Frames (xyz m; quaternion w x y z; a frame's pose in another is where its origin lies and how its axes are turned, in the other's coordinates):
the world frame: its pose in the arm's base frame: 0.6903 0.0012 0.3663 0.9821 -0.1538 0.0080 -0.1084
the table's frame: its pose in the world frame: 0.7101 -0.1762 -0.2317 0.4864 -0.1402 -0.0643 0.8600
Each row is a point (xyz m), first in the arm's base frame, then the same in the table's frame.
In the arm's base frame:
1: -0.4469 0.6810 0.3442
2: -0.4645 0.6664 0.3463
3: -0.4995 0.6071 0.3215
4: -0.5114 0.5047 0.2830
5: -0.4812 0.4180 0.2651
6: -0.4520 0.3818 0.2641
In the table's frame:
1: 1.3865 1.2234 0.9543
2: 1.3786 1.2450 0.9549
3: 1.3501 1.3020 0.9191
4: 1.2840 1.3554 0.8491
5: 1.2093 1.3621 0.7932
6: 1.1702 1.3491 0.7716

